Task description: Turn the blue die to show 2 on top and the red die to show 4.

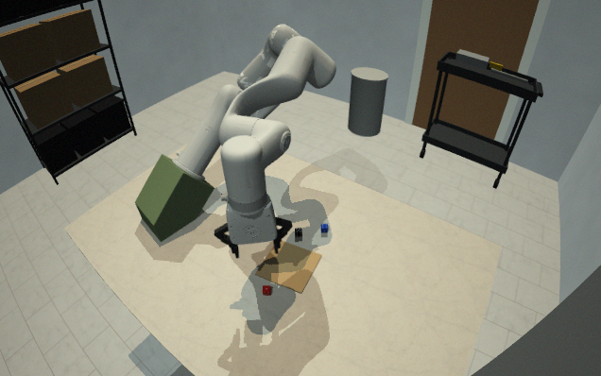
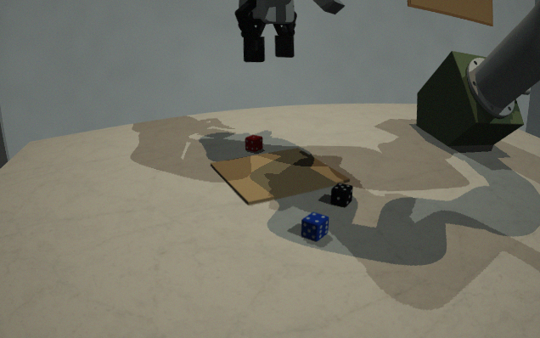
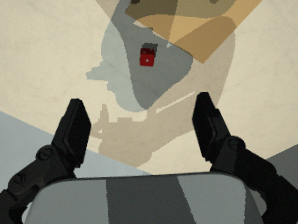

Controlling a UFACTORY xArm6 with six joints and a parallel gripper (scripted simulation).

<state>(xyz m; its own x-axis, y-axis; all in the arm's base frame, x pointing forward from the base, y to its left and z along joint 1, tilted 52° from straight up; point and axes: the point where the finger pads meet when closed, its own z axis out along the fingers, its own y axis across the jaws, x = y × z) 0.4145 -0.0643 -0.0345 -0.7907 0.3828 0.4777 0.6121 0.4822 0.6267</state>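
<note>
My gripper is now 15 cm above the red die, 3 cm short of it and 1 cm to the left of it. From my hand the other things lie so: blue die: 26 cm to the left, 15 cm below; tan mat: 15 cm below, 10 cm to the left, 1 cm ahead; black die: 20 cm to the left, 15 cm below, 5 cm behind.
</note>
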